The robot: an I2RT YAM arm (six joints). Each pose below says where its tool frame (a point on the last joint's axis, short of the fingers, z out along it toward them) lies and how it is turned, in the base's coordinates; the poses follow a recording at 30 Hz.
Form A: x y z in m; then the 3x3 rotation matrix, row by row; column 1 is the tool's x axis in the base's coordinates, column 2 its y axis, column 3 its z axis. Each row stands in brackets.
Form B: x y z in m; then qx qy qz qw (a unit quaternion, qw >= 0). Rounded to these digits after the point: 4 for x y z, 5 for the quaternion. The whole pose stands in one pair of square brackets.
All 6 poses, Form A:
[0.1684 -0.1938 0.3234], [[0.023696 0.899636 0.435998], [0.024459 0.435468 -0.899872], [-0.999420 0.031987 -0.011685]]
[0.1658 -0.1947 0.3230], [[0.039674 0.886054 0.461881], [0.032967 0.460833 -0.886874], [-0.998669 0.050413 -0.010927]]
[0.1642 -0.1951 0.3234], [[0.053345 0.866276 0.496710], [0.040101 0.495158 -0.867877], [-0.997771 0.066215 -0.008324]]
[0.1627 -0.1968 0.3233], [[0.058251 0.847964 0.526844], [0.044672 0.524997 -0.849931], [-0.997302 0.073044 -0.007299]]
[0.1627 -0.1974 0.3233], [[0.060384 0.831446 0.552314], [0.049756 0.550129 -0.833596], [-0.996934 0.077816 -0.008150]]
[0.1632 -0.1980 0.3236], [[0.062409 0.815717 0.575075], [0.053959 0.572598 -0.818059], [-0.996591 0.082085 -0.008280]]
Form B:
[0.1684 -0.1938 0.3234 0.38727 0.59654 -0.36371 0.60156]
[0.1658 -0.1947 0.3230 0.38398 0.59835 -0.34949 0.61024]
[0.1642 -0.1951 0.3234 0.37633 0.60211 -0.33286 0.62052]
[0.1627 -0.1968 0.3233 0.36761 0.60705 -0.31994 0.62768]
[0.1627 -0.1974 0.3233 0.36000 0.61194 -0.30876 0.63292]
[0.1632 -0.1980 0.3236 0.35288 0.61613 -0.29863 0.63772]

